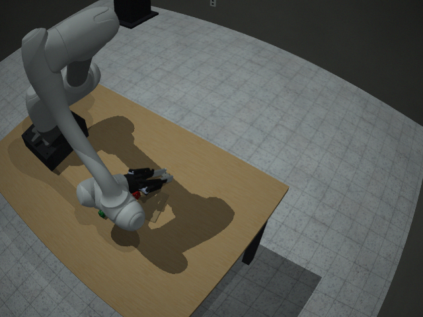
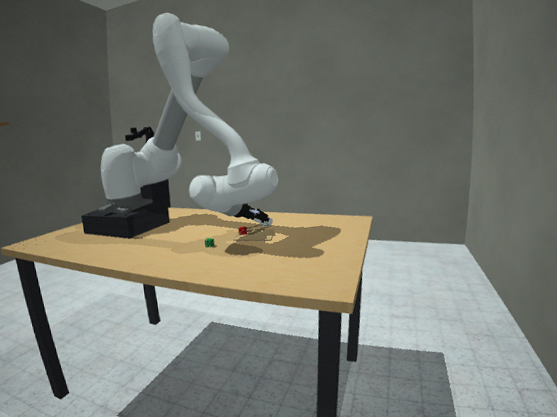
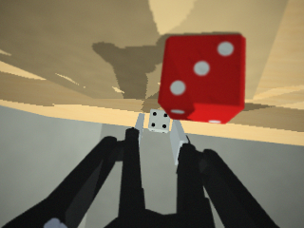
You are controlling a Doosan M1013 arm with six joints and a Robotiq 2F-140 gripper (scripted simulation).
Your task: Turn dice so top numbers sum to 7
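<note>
Right now the white die is 10 mm to the left of my hand and 20 mm below it. The rest, counted from my hand: red die 30 mm behind, 130 mm to the right, 10 mm below; tan mat 20 mm ahead, 130 mm to the right, 30 mm below; green die 80 mm behind, 290 mm to the right, 20 mm below.
</note>
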